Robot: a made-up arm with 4 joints. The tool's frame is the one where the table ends. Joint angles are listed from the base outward.
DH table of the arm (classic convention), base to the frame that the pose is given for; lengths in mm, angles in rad. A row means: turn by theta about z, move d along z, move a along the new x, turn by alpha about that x. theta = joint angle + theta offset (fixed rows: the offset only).
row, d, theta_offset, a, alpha
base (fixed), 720, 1.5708, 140, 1.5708
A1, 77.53, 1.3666, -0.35, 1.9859
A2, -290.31, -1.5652, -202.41, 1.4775
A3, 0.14, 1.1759, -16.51, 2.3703
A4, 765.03, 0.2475, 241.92, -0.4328
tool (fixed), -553.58, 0.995, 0, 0
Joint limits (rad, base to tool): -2.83..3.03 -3..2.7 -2.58..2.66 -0.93..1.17
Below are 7 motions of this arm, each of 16 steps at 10 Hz.
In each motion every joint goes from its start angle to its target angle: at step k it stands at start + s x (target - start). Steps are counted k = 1, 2, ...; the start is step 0. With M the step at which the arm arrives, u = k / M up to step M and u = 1 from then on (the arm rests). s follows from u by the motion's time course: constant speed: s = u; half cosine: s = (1 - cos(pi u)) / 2; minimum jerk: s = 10 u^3 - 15 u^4 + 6 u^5.
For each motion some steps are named. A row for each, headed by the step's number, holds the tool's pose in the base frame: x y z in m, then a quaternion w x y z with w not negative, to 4 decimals.
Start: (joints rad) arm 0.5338 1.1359 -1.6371 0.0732
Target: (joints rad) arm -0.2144 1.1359 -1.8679 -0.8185
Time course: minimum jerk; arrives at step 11
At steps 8, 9, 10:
8: 0.5938 0.0127 0.8448 0.1047 -0.4712 0.5458 -0.6849
9: 0.5987 0.0355 0.8344 0.0717 -0.4882 0.5040 -0.7089
10: 0.6007 0.0451 0.8286 0.0564 -0.4953 0.4843 -0.7190

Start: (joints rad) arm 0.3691 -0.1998 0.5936 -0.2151
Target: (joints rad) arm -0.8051 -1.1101 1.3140 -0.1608
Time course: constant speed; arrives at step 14
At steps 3, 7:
3: 0.2106 0.1337 1.1560 0.1868 -0.6397 -0.2715 0.6944
7: 0.1451 0.2541 1.1841 0.1470 -0.7395 -0.1953 0.6272

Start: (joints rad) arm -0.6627 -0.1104 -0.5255 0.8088
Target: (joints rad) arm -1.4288 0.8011 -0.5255 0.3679
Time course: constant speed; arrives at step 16
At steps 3, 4, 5, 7, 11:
3: 0.0367 0.0841 1.0932 0.7536 -0.0182 0.1118 -0.6474
4: 0.0456 0.1213 1.0947 0.7278 -0.0465 0.0976 -0.6772
5: 0.0559 0.1577 1.0926 0.7000 -0.0737 0.0814 -0.7056
7: 0.0806 0.2269 1.0781 0.6390 -0.1241 0.0430 -0.7579
11: 0.1434 0.3397 1.0134 0.4979 -0.2063 -0.0543 -0.8406

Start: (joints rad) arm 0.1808 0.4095 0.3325 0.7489
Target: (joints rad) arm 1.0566 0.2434 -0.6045 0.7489
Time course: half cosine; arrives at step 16
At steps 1, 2, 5, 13, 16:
1: 0.0936 0.1365 0.8902 0.4051 0.2866 0.2276 -0.8378
2: 0.0890 0.1226 0.8925 0.4100 0.2923 0.2463 -0.8281
5: 0.0645 0.0286 0.8884 0.4393 0.3316 0.3594 -0.7536
13: 0.0658 -0.2256 0.6090 0.4968 0.5013 0.6220 -0.3392
16: 0.0764 -0.2314 0.5572 0.4977 0.5224 0.6331 -0.2805

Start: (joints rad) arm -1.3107 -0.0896 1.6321 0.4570
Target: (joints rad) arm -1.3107 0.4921 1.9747 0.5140
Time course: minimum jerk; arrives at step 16
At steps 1, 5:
1: 0.4881 0.4085 0.6053 0.1626 0.5632 -0.6050 -0.5389
5: 0.5296 0.3594 0.5982 0.1322 0.5382 -0.6506 -0.5192

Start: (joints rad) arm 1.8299 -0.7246 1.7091 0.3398
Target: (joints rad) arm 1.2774 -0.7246 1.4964 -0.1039
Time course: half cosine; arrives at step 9
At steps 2, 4, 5, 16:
2: 0.2830 -0.3613 0.7014 0.7817 -0.1744 -0.5047 0.3221
4: 0.2634 -0.3731 0.7558 0.7839 -0.2219 -0.4828 0.3211
5: 0.2518 -0.3770 0.7885 0.7827 -0.2494 -0.4720 0.3199
16: 0.2250 -0.3767 0.8670 0.7728 -0.3131 -0.4524 0.3165

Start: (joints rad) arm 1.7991 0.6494 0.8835 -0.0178
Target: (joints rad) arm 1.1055 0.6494 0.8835 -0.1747
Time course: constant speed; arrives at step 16
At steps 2, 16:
2: 0.4891 0.0526 0.8449 0.3082 -0.1002 -0.6365 0.6999
16: 0.5253 0.1144 0.8588 0.3278 -0.1695 -0.3842 0.8463

